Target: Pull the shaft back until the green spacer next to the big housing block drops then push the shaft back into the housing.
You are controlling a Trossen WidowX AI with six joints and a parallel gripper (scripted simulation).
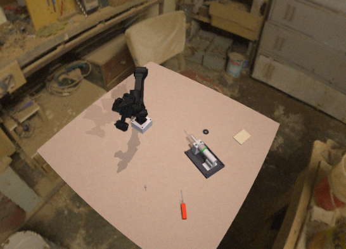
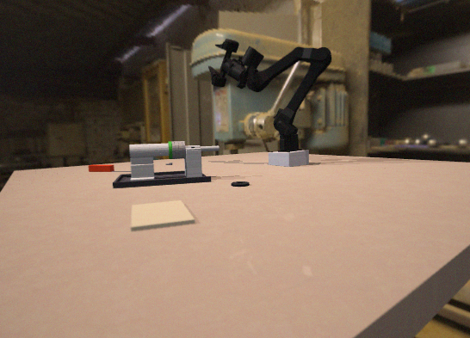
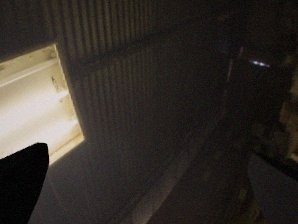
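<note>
Now: gripper tip 370 mm above the grey shaft, 360 mm to the right of it and 280 mm short of it. Round my gripper tip: black washer: 530 mm to the left, 440 mm below, 220 mm ahead; green spacer: 370 mm below, 350 mm to the left, 320 mm ahead; small screw: 440 mm below, 190 mm ahead, 40 mm to the right.
</note>
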